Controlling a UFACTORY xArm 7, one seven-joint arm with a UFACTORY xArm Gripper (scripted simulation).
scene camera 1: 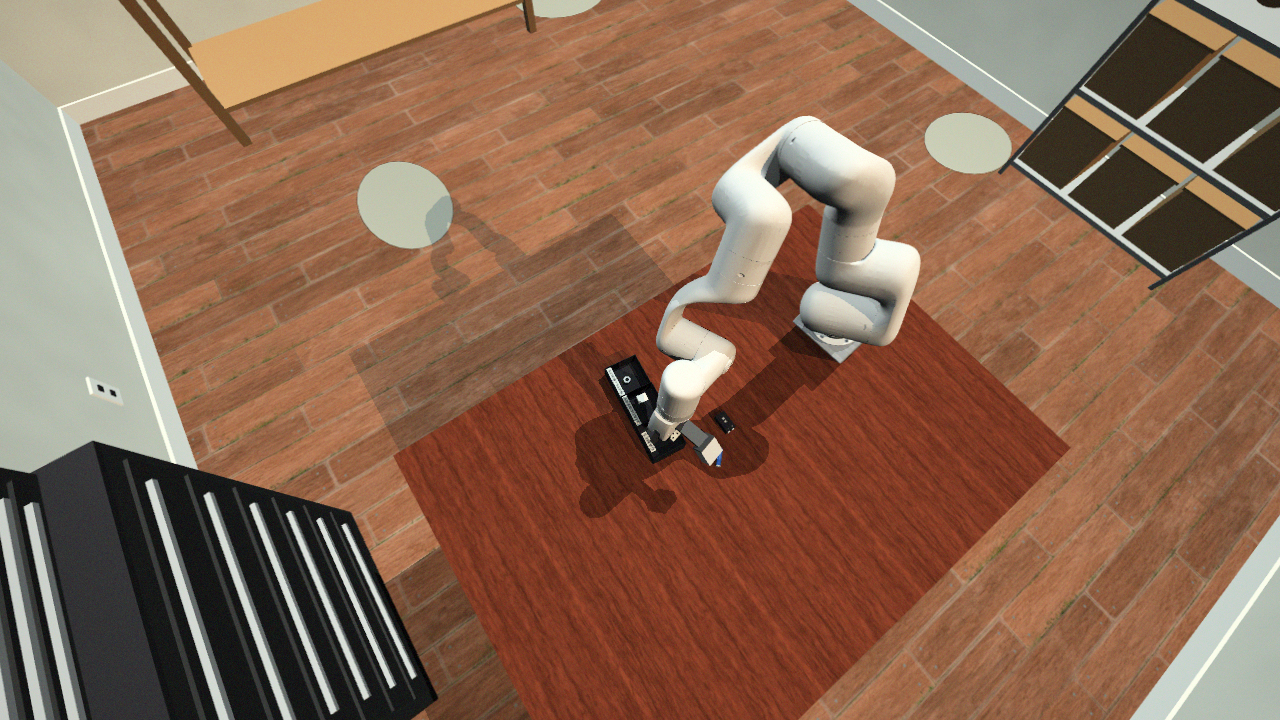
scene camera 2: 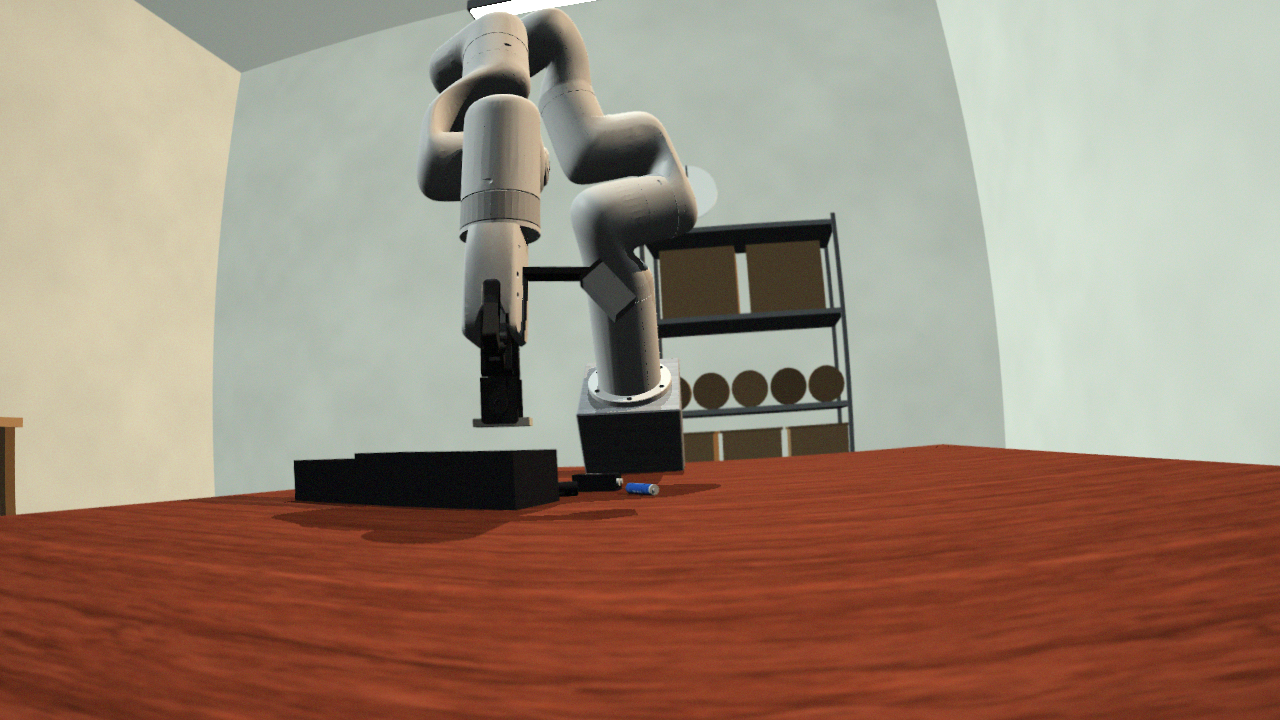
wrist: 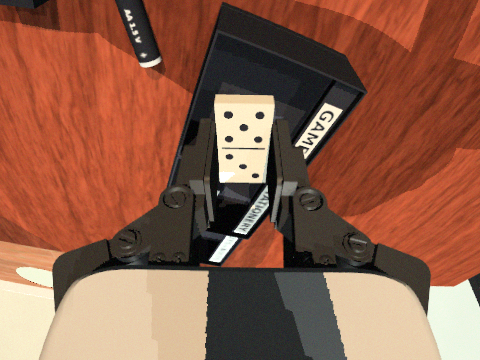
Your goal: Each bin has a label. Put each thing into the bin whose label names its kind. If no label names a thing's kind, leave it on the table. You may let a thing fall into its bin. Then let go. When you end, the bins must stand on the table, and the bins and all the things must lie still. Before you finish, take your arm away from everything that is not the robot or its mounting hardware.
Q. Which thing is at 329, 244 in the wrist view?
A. My gripper.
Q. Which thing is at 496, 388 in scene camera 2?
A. My gripper.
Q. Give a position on a pale domino tile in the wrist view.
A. At 243, 122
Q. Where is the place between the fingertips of my gripper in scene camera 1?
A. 668, 430
